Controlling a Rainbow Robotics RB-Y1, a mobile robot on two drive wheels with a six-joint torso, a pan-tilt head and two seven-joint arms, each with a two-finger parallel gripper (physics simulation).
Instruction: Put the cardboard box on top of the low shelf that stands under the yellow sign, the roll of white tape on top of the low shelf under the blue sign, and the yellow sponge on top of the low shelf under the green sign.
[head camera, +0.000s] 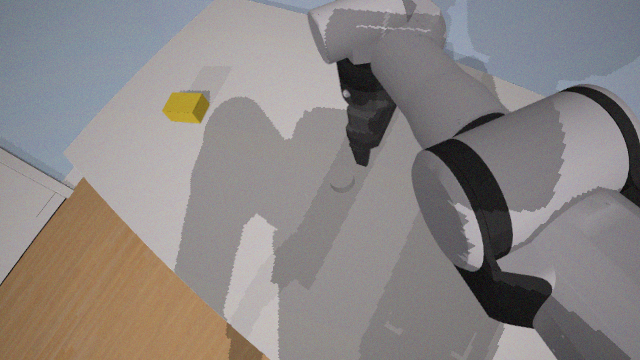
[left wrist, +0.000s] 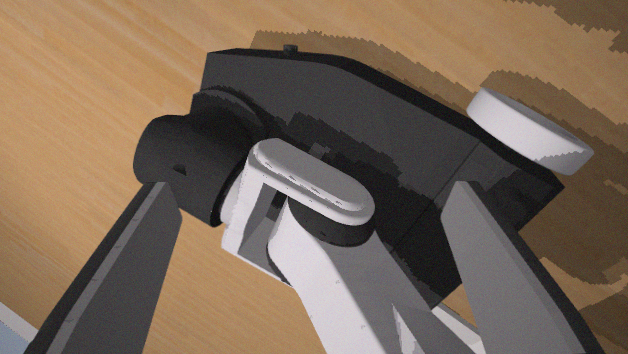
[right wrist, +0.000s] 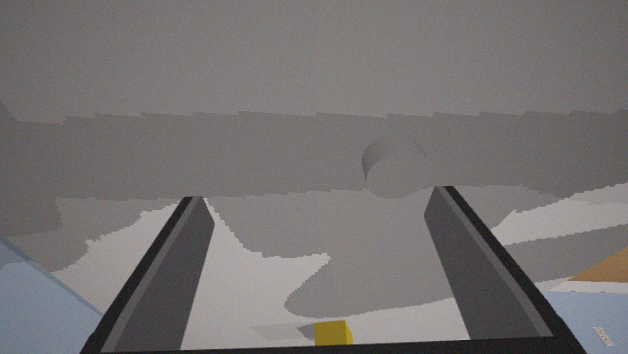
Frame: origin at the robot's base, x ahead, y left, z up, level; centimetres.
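Seen in the pictures: left gripper, fingertip midpoint: (left wrist: 313, 200); right gripper, fingertip midpoint: (head camera: 373, 138) (right wrist: 318, 205).
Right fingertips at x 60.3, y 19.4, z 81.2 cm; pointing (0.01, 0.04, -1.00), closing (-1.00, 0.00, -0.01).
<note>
Pixels of each thing's top centre, then the offset from my right fingertips to it. Level surfaces: height alone.
- white tape, middle of its top: (right wrist: 398, 177) (head camera: 340, 176) dx -6.2, dy +4.8, dz -6.7 cm
- white table, its level: dz -9.1 cm
- yellow sponge, middle of its top: (head camera: 181, 102) dx -2.2, dy +51.1, dz -4.5 cm
- wooden floor, its level: dz -81.0 cm
The roll of white tape (head camera: 342, 184) (right wrist: 397, 172) lies in shadow on the white table (head camera: 125, 150) (right wrist: 250, 280), pale and faint against it. My right gripper (head camera: 362, 164) (right wrist: 318, 205) is open and empty; in the head camera its fingertips appear just above the roll, and in the right wrist view the roll shows between the fingers, nearer the picture's right one. Its height above the table is hard to tell. The yellow sponge (head camera: 185, 107) (right wrist: 331, 333) lies on the table at the upper left of the head view. My left gripper (left wrist: 313, 200) is open and empty. The cardboard box, low shelves and signs do not show clearly.
A wooden floor (head camera: 90, 260) (left wrist: 75, 75) lies below the table edge. A white panel-like piece (head camera: 22, 215) stands at the far left. My own dark base (left wrist: 350, 105) with a white wheel (left wrist: 525, 132) shows beyond the left fingers. Blue surface (head camera: 75, 65) (right wrist: 35, 295) borders the table.
</note>
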